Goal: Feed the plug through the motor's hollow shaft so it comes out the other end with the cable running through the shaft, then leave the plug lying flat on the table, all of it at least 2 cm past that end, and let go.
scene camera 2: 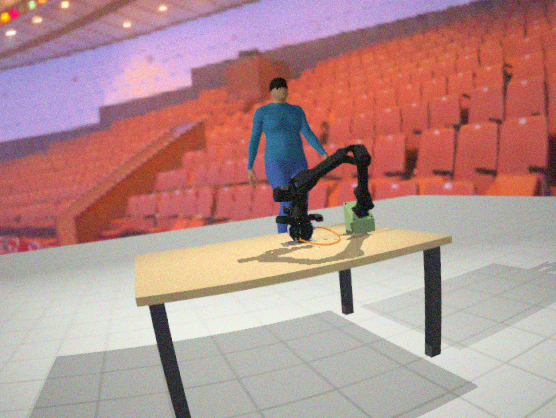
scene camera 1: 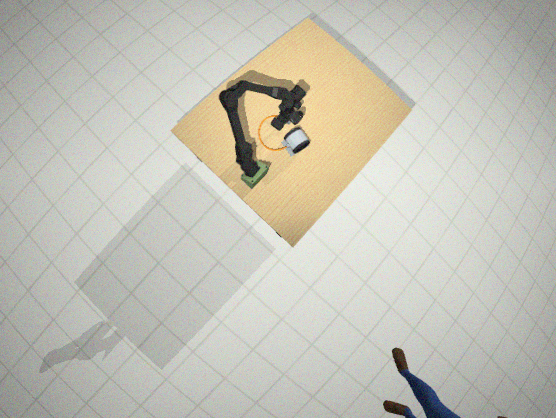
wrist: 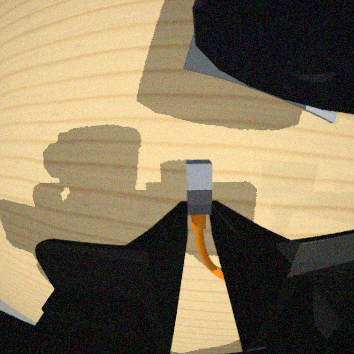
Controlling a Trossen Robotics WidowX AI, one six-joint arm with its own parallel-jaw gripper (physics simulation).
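Pixels of known places: gripper, fingertip midpoint: (scene camera 2: 299, 240) (scene camera 1: 285, 120) (wrist: 197, 207); arm's base at its link origin: (scene camera 2: 360, 211) (scene camera 1: 252, 171).
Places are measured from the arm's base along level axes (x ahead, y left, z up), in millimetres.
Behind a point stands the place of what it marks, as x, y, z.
Note:
The motor (scene camera 1: 297, 140) {263, -78, 7} (scene camera 2: 307, 233) {275, -19, -55} (wrist: 280, 47) {313, -32, -34} is a light grey cylinder with black ends on a grey base. My gripper (scene camera 1: 288, 122) {348, 45, -66} (wrist: 197, 207) {348, 45, -66} is shut on the grey plug (wrist: 199, 175) {346, 22, -58}, pointing down beside one black end of the motor, apart from it. The plug sticks out past the fingertips above the table. The orange cable (scene camera 1: 259, 132) {212, 116, -89} (scene camera 2: 340, 238) {180, 87, -86} (wrist: 200, 245) {347, 72, -63} leaves the plug's back and curves in a loop to the motor's base side. The shaft opening is hidden, and I cannot tell whether cable runs through it. In scene camera 2 the dark fingertips blend with the motor.
The wooden table (scene camera 1: 350, 100) {721, -168, -93} (scene camera 2: 200, 270) {795, 138, -93} (wrist: 50, 75) {472, -66, -93} carries the arm's green base block (scene camera 1: 255, 175) {-13, -26, 30} (scene camera 2: 357, 226) {45, 28, -60} near one edge. The cable loop lies between that block and the gripper. A person (scene camera 1: 425, 390) (scene camera 2: 280, 130) stands away from the table.

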